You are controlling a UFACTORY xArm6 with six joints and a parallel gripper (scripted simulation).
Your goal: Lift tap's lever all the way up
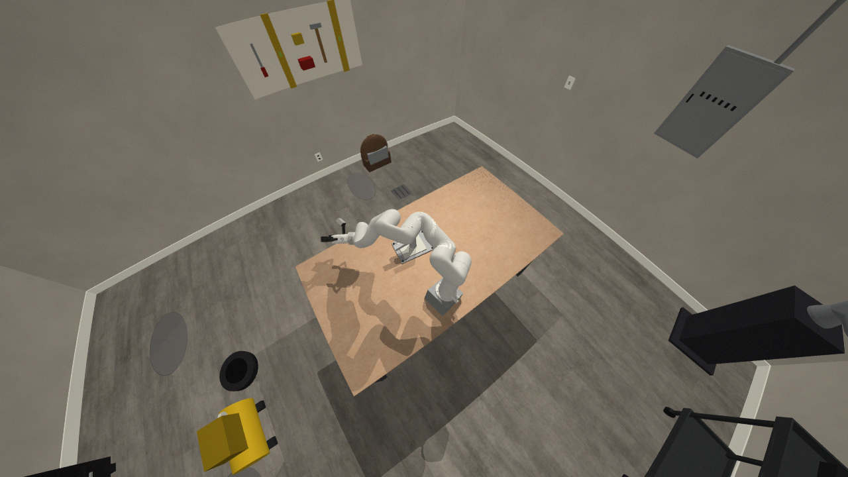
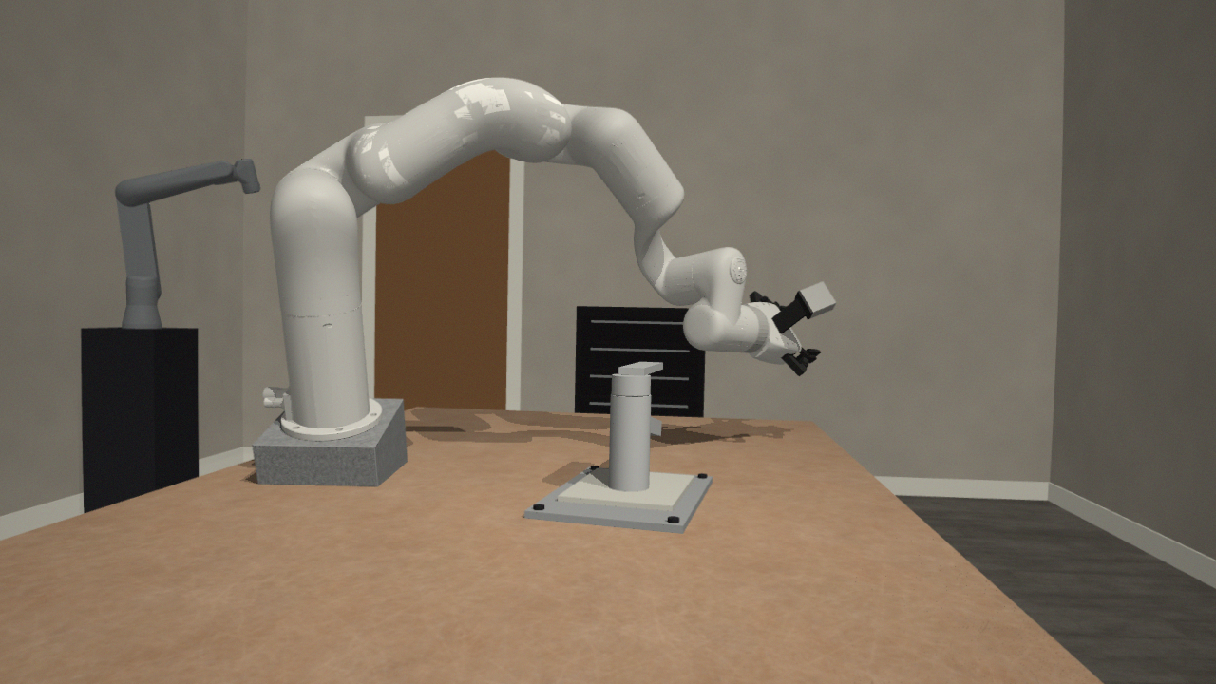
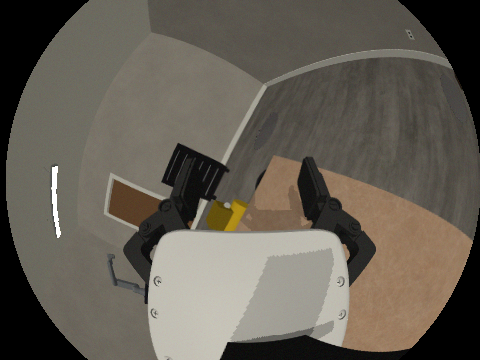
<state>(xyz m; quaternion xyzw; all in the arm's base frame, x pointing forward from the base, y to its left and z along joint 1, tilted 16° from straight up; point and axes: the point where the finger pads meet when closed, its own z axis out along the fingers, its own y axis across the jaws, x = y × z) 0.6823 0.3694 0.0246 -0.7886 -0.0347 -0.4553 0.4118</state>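
My gripper is now 290 mm past the tap lever, 390 mm to the left of it and 50 mm above it.
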